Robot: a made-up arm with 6 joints. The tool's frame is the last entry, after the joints. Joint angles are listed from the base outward.
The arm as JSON. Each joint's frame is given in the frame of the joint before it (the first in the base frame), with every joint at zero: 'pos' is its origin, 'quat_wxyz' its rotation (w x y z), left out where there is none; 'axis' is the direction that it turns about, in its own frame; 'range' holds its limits. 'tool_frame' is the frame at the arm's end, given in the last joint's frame.
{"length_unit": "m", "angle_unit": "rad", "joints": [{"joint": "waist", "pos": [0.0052, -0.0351, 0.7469], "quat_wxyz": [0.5, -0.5, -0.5, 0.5], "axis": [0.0, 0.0, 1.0], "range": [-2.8, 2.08]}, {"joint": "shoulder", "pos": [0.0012, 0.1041, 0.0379], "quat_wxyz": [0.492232, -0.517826, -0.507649, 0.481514], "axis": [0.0, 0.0, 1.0], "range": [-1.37, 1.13]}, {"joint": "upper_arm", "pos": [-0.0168, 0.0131, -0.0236], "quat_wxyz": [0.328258, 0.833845, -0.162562, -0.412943], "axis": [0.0, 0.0, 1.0], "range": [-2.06, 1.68]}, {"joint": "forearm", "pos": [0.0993, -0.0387, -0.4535], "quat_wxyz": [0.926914, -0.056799, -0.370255, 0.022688], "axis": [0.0, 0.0, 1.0], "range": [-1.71, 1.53]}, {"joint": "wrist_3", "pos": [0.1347, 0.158, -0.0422], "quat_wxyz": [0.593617, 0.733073, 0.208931, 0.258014], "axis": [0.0, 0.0, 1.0], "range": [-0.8, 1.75]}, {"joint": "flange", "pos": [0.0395, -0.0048, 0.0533], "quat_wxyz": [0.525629, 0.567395, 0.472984, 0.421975], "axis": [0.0, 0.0, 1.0], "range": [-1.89, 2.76]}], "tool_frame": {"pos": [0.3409, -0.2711, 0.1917], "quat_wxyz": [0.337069, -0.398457, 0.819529, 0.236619]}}
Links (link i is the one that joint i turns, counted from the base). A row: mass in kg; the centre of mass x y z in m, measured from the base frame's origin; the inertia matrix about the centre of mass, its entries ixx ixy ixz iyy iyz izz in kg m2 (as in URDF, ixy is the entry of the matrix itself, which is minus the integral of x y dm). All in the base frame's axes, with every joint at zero. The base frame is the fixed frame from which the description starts. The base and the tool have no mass.
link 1: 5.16; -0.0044 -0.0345 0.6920; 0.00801 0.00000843 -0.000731 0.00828 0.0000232 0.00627
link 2: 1.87; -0.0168 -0.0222 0.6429; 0.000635 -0.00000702 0 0.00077 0.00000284 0.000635
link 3: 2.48; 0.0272 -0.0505 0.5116; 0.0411 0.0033 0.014 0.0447 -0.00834 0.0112
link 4: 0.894; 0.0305 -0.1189 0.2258; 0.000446 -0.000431 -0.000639 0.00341 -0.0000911 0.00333
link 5: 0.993; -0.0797 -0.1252 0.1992; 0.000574 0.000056 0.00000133 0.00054 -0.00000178 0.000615
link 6: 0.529; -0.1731 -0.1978 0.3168; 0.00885 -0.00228 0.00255 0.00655 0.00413 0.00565
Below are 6 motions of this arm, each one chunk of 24 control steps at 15 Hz.
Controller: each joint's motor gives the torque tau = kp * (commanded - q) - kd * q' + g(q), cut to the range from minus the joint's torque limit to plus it. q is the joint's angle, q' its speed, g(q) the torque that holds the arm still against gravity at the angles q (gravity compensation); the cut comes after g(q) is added. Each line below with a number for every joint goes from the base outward.
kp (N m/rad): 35 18 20 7.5 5.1 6.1
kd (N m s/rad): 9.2 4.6 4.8 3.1 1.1 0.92
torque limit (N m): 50 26 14 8.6 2 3
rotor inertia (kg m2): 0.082 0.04 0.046 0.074 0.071 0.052
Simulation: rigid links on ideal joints. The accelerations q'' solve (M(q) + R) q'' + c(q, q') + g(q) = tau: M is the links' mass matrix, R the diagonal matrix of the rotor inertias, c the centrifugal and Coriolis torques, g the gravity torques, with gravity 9.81 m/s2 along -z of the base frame. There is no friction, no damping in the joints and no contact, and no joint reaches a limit. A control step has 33 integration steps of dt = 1/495 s. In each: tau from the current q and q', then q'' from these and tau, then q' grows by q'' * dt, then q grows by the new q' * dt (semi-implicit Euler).
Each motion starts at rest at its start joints. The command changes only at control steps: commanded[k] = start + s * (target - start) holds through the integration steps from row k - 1 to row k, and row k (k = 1, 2, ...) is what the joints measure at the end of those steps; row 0 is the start. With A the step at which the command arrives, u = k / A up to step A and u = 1 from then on. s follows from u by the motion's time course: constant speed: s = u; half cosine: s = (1 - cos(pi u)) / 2; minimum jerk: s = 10 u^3 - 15 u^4 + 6 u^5; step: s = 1 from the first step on.
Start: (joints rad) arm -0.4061 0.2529 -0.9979 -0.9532 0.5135 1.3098
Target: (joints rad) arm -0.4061 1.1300 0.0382 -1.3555 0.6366 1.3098
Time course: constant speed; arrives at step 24
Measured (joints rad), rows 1 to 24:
1: -0.4055 0.2582 -0.9882 -0.9555 0.5153 1.3094
2: -0.4048 0.2697 -0.9694 -0.9593 0.5185 1.3090
3: -0.4044 0.2868 -0.9439 -0.9644 0.5223 1.3087
4: -0.4043 0.3085 -0.9138 -0.9709 0.5263 1.3086
5: -0.4044 0.3341 -0.8804 -0.9789 0.5303 1.3086
6: -0.4046 0.3629 -0.8446 -0.9882 0.5342 1.3088
7: -0.4049 0.3940 -0.8072 -0.9989 0.5383 1.3090
8: -0.4053 0.4270 -0.7685 -1.0108 0.5424 1.3093
9: -0.4056 0.4614 -0.7290 -1.0237 0.5467 1.3095
10: -0.4059 0.4968 -0.6888 -1.0375 0.5513 1.3098
11: -0.4061 0.5328 -0.6481 -1.0520 0.5560 1.3099
12: -0.4064 0.5692 -0.6069 -1.0671 0.5608 1.3100
13: -0.4066 0.6059 -0.5653 -1.0825 0.5658 1.3101
14: -0.4067 0.6427 -0.5234 -1.0983 0.5708 1.3102
15: -0.4069 0.6795 -0.4813 -1.1143 0.5760 1.3102
16: -0.4070 0.7163 -0.4389 -1.1304 0.5811 1.3102
17: -0.4070 0.7530 -0.3964 -1.1466 0.5862 1.3102
18: -0.4071 0.7897 -0.3536 -1.1630 0.5914 1.3102
19: -0.4071 0.8262 -0.3108 -1.1793 0.5965 1.3102
20: -0.4071 0.8627 -0.2678 -1.1957 0.6016 1.3102
21: -0.4070 0.8992 -0.2248 -1.2121 0.6067 1.3102
22: -0.4070 0.9356 -0.1817 -1.2286 0.6118 1.3102
23: -0.4069 0.9720 -0.1385 -1.2450 0.6169 1.3102
24: -0.4069 1.0084 -0.0954 -1.2615 0.6219 1.3102

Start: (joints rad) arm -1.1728 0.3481 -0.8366 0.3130 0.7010 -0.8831
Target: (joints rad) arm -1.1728 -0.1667 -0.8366 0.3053 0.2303 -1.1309
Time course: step
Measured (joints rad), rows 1 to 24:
1: -1.1683 0.3171 -0.8554 0.3132 0.6570 -0.9120
2: -1.1663 0.2543 -0.8663 0.3110 0.5640 -0.9758
3: -1.1680 0.1775 -0.8678 0.3094 0.4646 -1.0445
4: -1.1715 0.0985 -0.8635 0.3089 0.3792 -1.1002
5: -1.1751 0.0250 -0.8560 0.3092 0.3153 -1.1360
6: -1.1779 -0.0388 -0.8472 0.3097 0.2728 -1.1529
7: -1.1793 -0.0914 -0.8388 0.3103 0.2480 -1.1559
8: -1.1793 -0.1324 -0.8314 0.3107 0.2358 -1.1509
9: -1.1783 -0.1627 -0.8257 0.3112 0.2315 -1.1426
10: -1.1767 -0.1835 -0.8217 0.3117 0.2313 -1.1345
11: -1.1748 -0.1963 -0.8195 0.3122 0.2328 -1.1283
12: -1.1730 -0.2027 -0.8187 0.3127 0.2345 -1.1244
13: -1.1715 -0.2042 -0.8192 0.3131 0.2357 -1.1228
14: -1.1704 -0.2022 -0.8207 0.3134 0.2360 -1.1228
15: -1.1697 -0.1980 -0.8227 0.3134 0.2357 -1.1239
16: -1.1695 -0.1927 -0.8251 0.3131 0.2349 -1.1256
17: -1.1697 -0.1869 -0.8276 0.3125 0.2338 -1.1273
18: -1.1700 -0.1813 -0.8300 0.3118 0.2327 -1.1289
19: -1.1706 -0.1763 -0.8321 0.3109 0.2317 -1.1303
20: -1.1712 -0.1720 -0.8340 0.3099 0.2308 -1.1312
21: -1.1718 -0.1686 -0.8355 0.3089 0.2301 -1.1319
22: -1.1724 -0.1661 -0.8366 0.3080 0.2296 -1.1323
23: -1.1729 -0.1644 -0.8374 0.3071 0.2294 -1.1324
24: -1.1732 -0.1633 -0.8379 0.3064 0.2292 -1.1324

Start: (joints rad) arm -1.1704 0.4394 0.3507 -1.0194 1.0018 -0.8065
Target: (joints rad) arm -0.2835 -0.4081 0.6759 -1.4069 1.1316 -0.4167
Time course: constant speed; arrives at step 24
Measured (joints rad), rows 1 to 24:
1: -1.1666 0.4363 0.3501 -1.0239 1.0022 -0.8041
2: -1.1571 0.4281 0.3506 -1.0334 1.0034 -0.7978
3: -1.1418 0.4145 0.3535 -1.0456 1.0055 -0.7877
4: -1.1213 0.3958 0.3591 -1.0589 1.0086 -0.7746
5: -1.0966 0.3723 0.3673 -1.0721 1.0125 -0.7595
6: -1.0682 0.3448 0.3778 -1.0847 1.0171 -0.7431
7: -1.0371 0.3139 0.3902 -1.0967 1.0222 -0.7261
8: -1.0038 0.2806 0.4039 -1.1081 1.0276 -0.7090
9: -0.9690 0.2455 0.4185 -1.1191 1.0332 -0.6920
10: -0.9330 0.2092 0.4336 -1.1300 1.0389 -0.6751
11: -0.8962 0.1724 0.4490 -1.1409 1.0446 -0.6583
12: -0.8590 0.1354 0.4644 -1.1520 1.0503 -0.6417
13: -0.8214 0.0984 0.4797 -1.1636 1.0560 -0.6252
14: -0.7837 0.0617 0.4948 -1.1756 1.0617 -0.6088
15: -0.7459 0.0254 0.5096 -1.1881 1.0674 -0.5923
16: -0.7082 -0.0106 0.5241 -1.2011 1.0731 -0.5759
17: -0.6706 -0.0463 0.5384 -1.2147 1.0788 -0.5596
18: -0.6331 -0.0817 0.5524 -1.2287 1.0844 -0.5432
19: -0.5956 -0.1168 0.5663 -1.2431 1.0900 -0.5268
20: -0.5583 -0.1518 0.5801 -1.2579 1.0956 -0.5105
21: -0.5210 -0.1866 0.5937 -1.2731 1.1011 -0.4942
22: -0.4838 -0.2214 0.6073 -1.2884 1.1067 -0.4778
23: -0.4466 -0.2562 0.6208 -1.3040 1.1122 -0.4615
24: -0.4095 -0.2909 0.6343 -1.3198 1.1177 -0.4452

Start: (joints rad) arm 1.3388 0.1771 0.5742 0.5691 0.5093 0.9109
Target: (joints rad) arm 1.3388 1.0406 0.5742 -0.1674 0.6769 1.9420
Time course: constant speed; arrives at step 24
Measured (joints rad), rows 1 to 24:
1: 1.3390 0.1805 0.5744 0.5658 0.5096 0.9167
2: 1.3393 0.1901 0.5747 0.5578 0.5110 0.9340
3: 1.3397 0.2060 0.5749 0.5460 0.5137 0.9627
4: 1.3400 0.2275 0.5749 0.5312 0.5178 0.9999
5: 1.3401 0.2534 0.5750 0.5139 0.5228 1.0423
6: 1.3402 0.2827 0.5749 0.4948 0.5285 1.0871
7: 1.3401 0.3144 0.5749 0.4740 0.5348 1.1326
8: 1.3400 0.3478 0.5748 0.4518 0.5414 1.1778
9: 1.3398 0.3822 0.5747 0.4285 0.5482 1.2224
10: 1.3397 0.4174 0.5747 0.4041 0.5552 1.2663
11: 1.3395 0.4529 0.5746 0.3788 0.5622 1.3098
12: 1.3394 0.4887 0.5746 0.3527 0.5694 1.3530
13: 1.3394 0.5245 0.5746 0.3259 0.5765 1.3961
14: 1.3393 0.5604 0.5746 0.2985 0.5836 1.4391
15: 1.3392 0.5963 0.5745 0.2706 0.5907 1.4821
16: 1.3392 0.6322 0.5745 0.2422 0.5978 1.5252
17: 1.3391 0.6680 0.5745 0.2134 0.6049 1.5683
18: 1.3390 0.7038 0.5744 0.1843 0.6119 1.6114
19: 1.3389 0.7396 0.5744 0.1549 0.6189 1.6545
20: 1.3388 0.7754 0.5743 0.1252 0.6259 1.6976
21: 1.3387 0.8112 0.5743 0.0954 0.6329 1.7407
22: 1.3386 0.8470 0.5742 0.0654 0.6400 1.7838
23: 1.3385 0.8828 0.5742 0.0353 0.6470 1.8269
24: 1.3384 0.9186 0.5741 0.0051 0.6540 1.8700

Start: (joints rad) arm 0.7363 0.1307 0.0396 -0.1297 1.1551 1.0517
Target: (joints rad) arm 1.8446 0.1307 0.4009 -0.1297 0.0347 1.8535
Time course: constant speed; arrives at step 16
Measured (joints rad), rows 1 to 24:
1: 0.7422 0.1310 0.0398 -0.1346 1.1485 1.0596
2: 0.7585 0.1322 0.0425 -0.1434 1.1290 1.0814
3: 0.7859 0.1340 0.0492 -0.1528 1.0955 1.1160
4: 0.8236 0.1360 0.0599 -0.1608 1.0495 1.1597
5: 0.8702 0.1376 0.0744 -0.1665 0.9937 1.2087
6: 0.9240 0.1384 0.0921 -0.1696 0.9309 1.2603
7: 0.9833 0.1382 0.1123 -0.1705 0.8636 1.3128
8: 1.0465 0.1370 0.1343 -0.1695 0.7935 1.3655
9: 1.1127 0.1351 0.1575 -0.1672 0.7220 1.4179
10: 1.1807 0.1328 0.1814 -0.1642 0.6498 1.4701
11: 1.2500 0.1303 0.2056 -0.1608 0.5774 1.5219
12: 1.3199 0.1280 0.2299 -0.1572 0.5050 1.5735
13: 1.3902 0.1260 0.2540 -0.1539 0.4328 1.6248
14: 1.4606 0.1244 0.2779 -0.1508 0.3608 1.6759
15: 1.5309 0.1232 0.3015 -0.1481 0.2890 1.7268
16: 1.6010 0.1224 0.3247 -0.1459 0.2175 1.7776
17: 1.6653 0.1221 0.3481 -0.1394 0.1526 1.8224
18: 1.7194 0.1219 0.3698 -0.1281 0.1005 1.8541
19: 1.7628 0.1219 0.3884 -0.1147 0.0627 1.8719
20: 1.7964 0.1222 0.4030 -0.1019 0.0380 1.8781
21: 1.8212 0.1227 0.4137 -0.0912 0.0240 1.8767
22: 1.8386 0.1233 0.4205 -0.0835 0.0179 1.8713
23: 1.8499 0.1241 0.4241 -0.0790 0.0169 1.8648
24: 1.8564 0.1249 0.4251 -0.0774 0.0187 1.8591

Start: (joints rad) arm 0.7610 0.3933 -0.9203 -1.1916 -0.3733 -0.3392
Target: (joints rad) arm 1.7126 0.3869 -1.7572 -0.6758 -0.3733 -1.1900
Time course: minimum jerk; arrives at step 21
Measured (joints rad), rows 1 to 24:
1: 0.7611 0.3933 -0.9205 -1.1915 -0.3733 -0.3393
2: 0.7620 0.3931 -0.9216 -1.1910 -0.3732 -0.3402
3: 0.7650 0.3928 -0.9252 -1.1894 -0.3730 -0.3435
4: 0.7720 0.3921 -0.9331 -1.1859 -0.3727 -0.3515
5: 0.7849 0.3913 -0.9468 -1.1798 -0.3721 -0.3665
6: 0.8055 0.3902 -0.9675 -1.1706 -0.3715 -0.3906
7: 0.8348 0.3889 -0.9962 -1.1577 -0.3708 -0.4250
8: 0.8736 0.3874 -1.0328 -1.1407 -0.3701 -0.4701
9: 0.9218 0.3855 -1.0771 -1.1195 -0.3697 -0.5254
10: 0.9786 0.3831 -1.1283 -1.0942 -0.3696 -0.5895
11: 1.0427 0.3803 -1.1850 -1.0651 -0.3698 -0.6605
12: 1.1125 0.3769 -1.2456 -1.0328 -0.3704 -0.7359
13: 1.1857 0.3732 -1.3085 -0.9981 -0.3714 -0.8129
14: 1.2600 0.3695 -1.3718 -0.9621 -0.3728 -0.8886
15: 1.3330 0.3661 -1.4336 -0.9260 -0.3747 -0.9603
16: 1.4023 0.3633 -1.4922 -0.8910 -0.3770 -1.0252
17: 1.4658 0.3617 -1.5459 -0.8584 -0.3796 -1.0813
18: 1.5216 0.3614 -1.5936 -0.8292 -0.3823 -1.1272
19: 1.5687 0.3626 -1.6342 -0.8041 -0.3848 -1.1619
20: 1.6065 0.3652 -1.6672 -0.7833 -0.3869 -1.1857
21: 1.6353 0.3690 -1.6929 -0.7667 -0.3880 -1.1995
22: 1.6566 0.3733 -1.7122 -0.7534 -0.3880 -1.2053
23: 1.6721 0.3777 -1.7263 -0.7426 -0.3868 -1.2059
24: 1.6832 0.3817 -1.7366 -0.7338 -0.3849 -1.2036

